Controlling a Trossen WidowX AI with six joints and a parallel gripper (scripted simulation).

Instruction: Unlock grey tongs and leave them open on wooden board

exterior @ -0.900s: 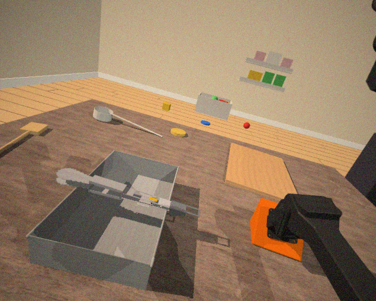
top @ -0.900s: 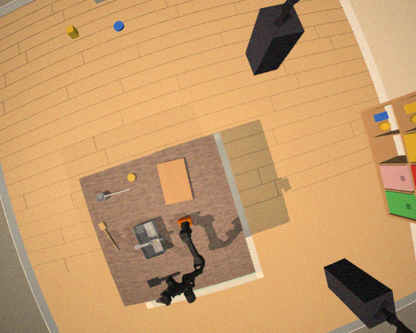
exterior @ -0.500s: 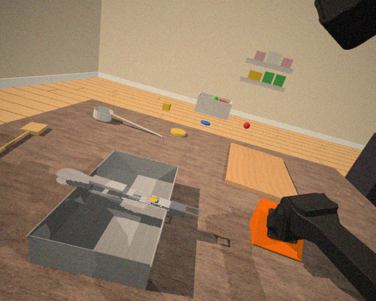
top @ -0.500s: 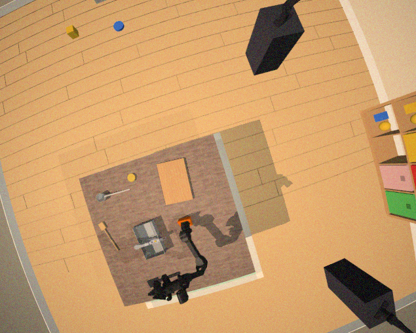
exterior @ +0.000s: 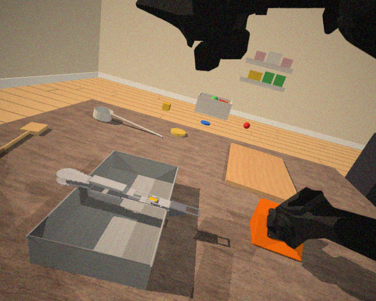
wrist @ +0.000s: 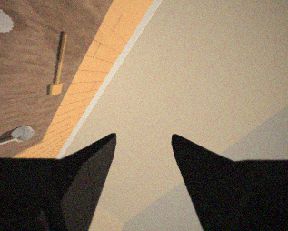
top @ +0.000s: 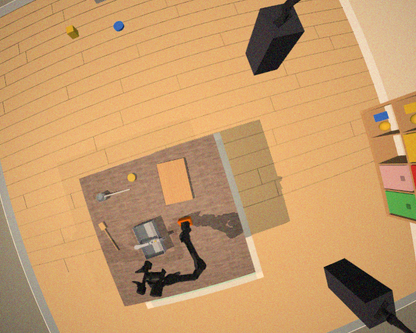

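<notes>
Now: gripper tip 60 mm past the yellow lock piece, 70 mm to the left of it and 330 mm above it. Also, from my gripper tip: black spatula (40 mm ahead, 320 mm to the left, 400 mm below); then wooden board (370 mm behind, 500 mm to the right, 390 mm below); then grey roasting tin (90 mm to the right, 370 mm below).
</notes>
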